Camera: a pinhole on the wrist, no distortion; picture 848 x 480 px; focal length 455.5 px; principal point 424.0 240.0 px. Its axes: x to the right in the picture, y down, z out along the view. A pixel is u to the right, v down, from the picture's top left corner.
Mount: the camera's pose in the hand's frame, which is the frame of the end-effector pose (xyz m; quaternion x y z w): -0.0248 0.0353 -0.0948 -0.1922 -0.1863 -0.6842 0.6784
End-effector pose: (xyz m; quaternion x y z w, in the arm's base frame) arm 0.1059 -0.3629 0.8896 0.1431 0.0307 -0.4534 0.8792
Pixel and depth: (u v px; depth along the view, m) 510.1 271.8 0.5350
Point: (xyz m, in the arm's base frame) 0.2654 -0.3699 1.3342
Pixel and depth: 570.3 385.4 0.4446
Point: 0.2631 -0.4813 1.2424
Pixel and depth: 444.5 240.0 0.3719
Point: 0.2474 -0.2947 1.1636
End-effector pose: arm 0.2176 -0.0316 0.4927 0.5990 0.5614 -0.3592 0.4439
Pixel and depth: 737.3 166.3 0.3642
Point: 0.2412 -0.3844 0.4488
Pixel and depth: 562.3 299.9 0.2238
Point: 0.3187 -0.1503 0.4526
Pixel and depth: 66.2 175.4 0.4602
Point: 0.7940 -0.1529 0.6055
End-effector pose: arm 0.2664 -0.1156 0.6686 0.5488 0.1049 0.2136 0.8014
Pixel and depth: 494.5 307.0 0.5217
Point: 0.4219 -0.3461 1.0368
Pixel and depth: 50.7 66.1 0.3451
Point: 0.0508 -0.0914 1.1019
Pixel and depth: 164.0 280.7 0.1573
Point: 0.2123 -0.0550 0.8442
